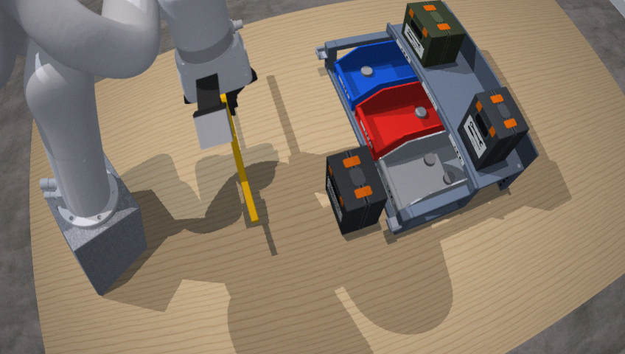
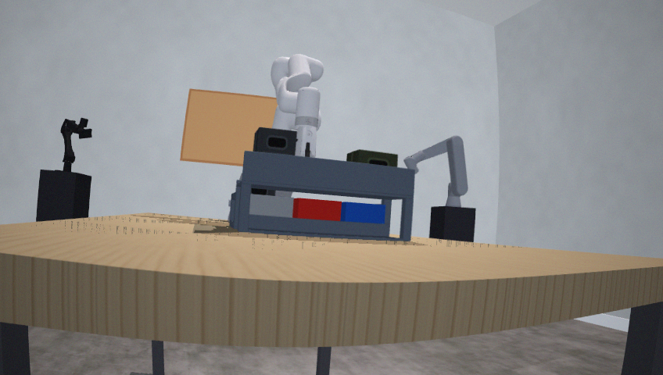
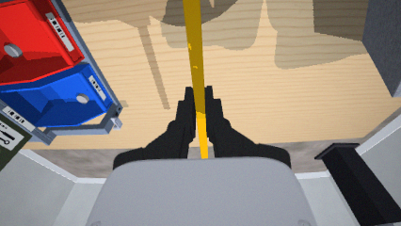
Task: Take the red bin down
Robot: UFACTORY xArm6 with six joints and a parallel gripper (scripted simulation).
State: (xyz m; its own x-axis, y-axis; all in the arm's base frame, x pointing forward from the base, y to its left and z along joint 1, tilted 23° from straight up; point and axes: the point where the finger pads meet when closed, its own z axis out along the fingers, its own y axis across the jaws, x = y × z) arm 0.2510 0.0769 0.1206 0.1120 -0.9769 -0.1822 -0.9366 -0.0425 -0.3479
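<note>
Right now the yellow rail is 2 cm below my hand. From my hand the other things lie so: grey bin: 32 cm ahead, 13 cm below, 12 cm to the right; blue bin: 30 cm ahead, 13 cm below, 10 cm to the left; red bin: 31 cm ahead, 13 cm below, 1 cm to the right.
</note>
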